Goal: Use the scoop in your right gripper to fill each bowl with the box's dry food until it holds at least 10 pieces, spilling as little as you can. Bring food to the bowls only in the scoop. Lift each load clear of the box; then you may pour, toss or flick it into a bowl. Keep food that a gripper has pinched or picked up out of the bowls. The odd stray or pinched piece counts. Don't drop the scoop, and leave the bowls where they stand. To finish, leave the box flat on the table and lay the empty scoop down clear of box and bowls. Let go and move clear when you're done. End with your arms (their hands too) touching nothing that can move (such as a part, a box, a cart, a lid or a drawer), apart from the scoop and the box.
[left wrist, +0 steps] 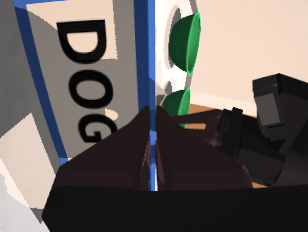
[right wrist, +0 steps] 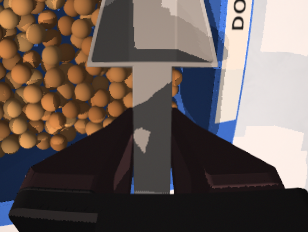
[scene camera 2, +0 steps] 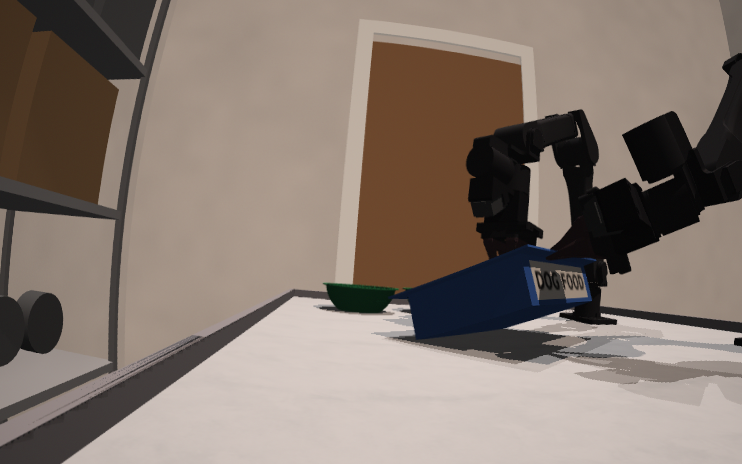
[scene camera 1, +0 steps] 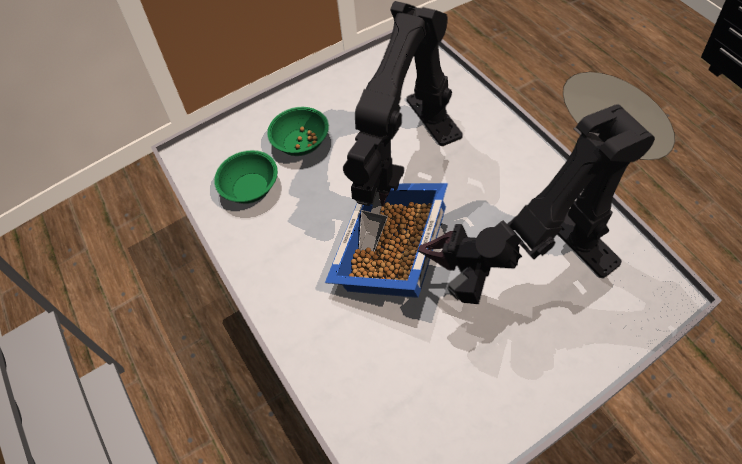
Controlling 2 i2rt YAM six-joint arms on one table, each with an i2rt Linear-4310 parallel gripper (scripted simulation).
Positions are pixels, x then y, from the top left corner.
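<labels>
My left gripper is out of frame in the right wrist view. You'd get my left gripper in scene camera 1, in the left wrist view and in scene camera 2 (547, 256). And on my left gripper, (left wrist: 199, 180) and (scene camera 1: 445, 261) are the same spot.
</labels>
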